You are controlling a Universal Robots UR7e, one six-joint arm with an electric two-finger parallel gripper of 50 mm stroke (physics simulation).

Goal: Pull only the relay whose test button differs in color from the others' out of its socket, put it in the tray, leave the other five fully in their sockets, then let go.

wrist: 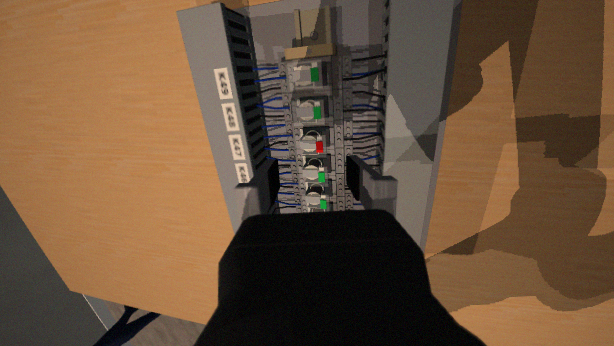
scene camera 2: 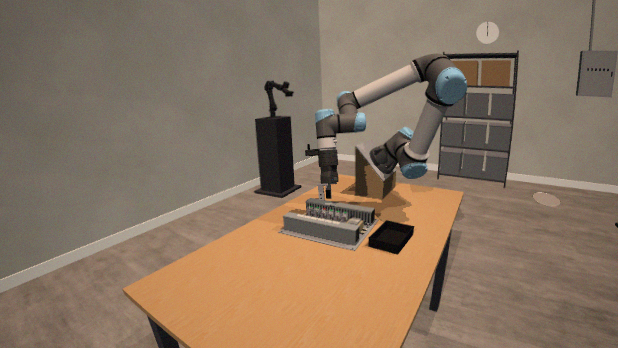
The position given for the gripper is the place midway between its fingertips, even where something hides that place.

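Labels:
The gripper is visible in the wrist view (312, 171), and the gripper can also be seen in scene camera 2 (325, 199).

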